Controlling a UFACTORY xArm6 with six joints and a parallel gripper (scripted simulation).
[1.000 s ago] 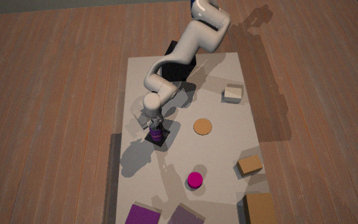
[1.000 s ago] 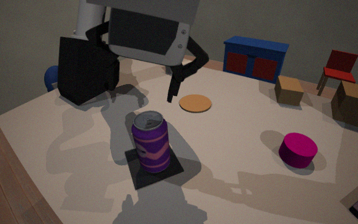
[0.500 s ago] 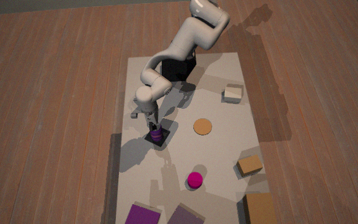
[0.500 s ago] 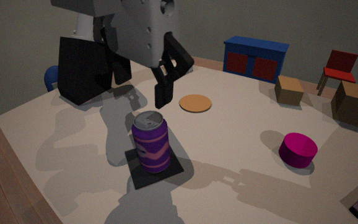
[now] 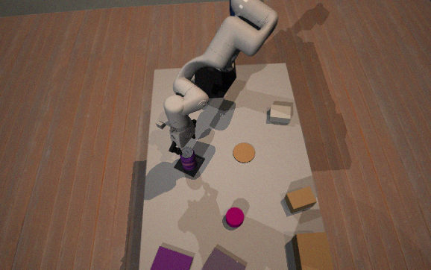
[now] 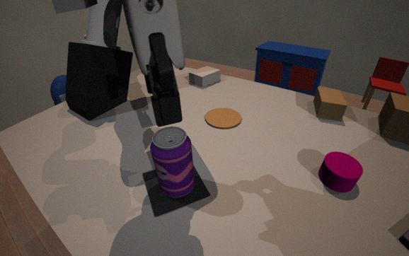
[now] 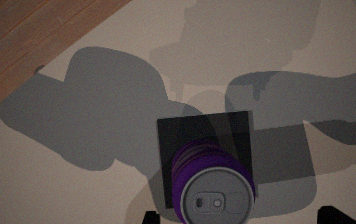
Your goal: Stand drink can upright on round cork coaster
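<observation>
The drink can lies 120 mm below my hand. The rest, counted from my hand: square dark coaster: 190 mm below, 10 mm behind; then round cork coaster: 260 mm to the left, 190 mm below, 30 mm behind; then magenta cylinder: 280 mm ahead, 170 mm to the left, 170 mm below.
</observation>
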